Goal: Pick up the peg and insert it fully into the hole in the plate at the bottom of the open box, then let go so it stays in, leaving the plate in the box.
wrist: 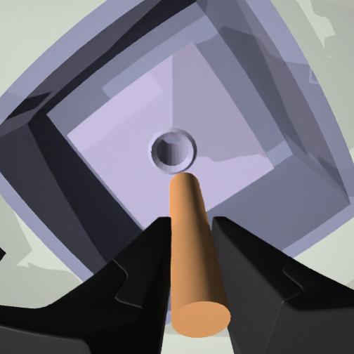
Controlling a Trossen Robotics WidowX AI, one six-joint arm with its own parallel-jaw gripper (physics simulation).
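Observation:
My gripper [190, 229] is shut on an orange round peg [192, 250], with a black finger on each side of it. The peg's far end shows just below the hole in this view and overlaps the near part of the plate. The pale lilac plate [125, 135] lies at the bottom of the open box [320, 120]. The plate's round hole [172, 151] has a raised-looking rim and shows uncovered near the middle of the view. How far the peg's tip is above the plate is hard to tell.
The box's walls surround the plate, with the dark left wall [55, 185] and the right corner near the right edge of the view. The gripper fingers overlap the box's near side. Pale green-grey table surface [30, 45] with shadows shows around the box.

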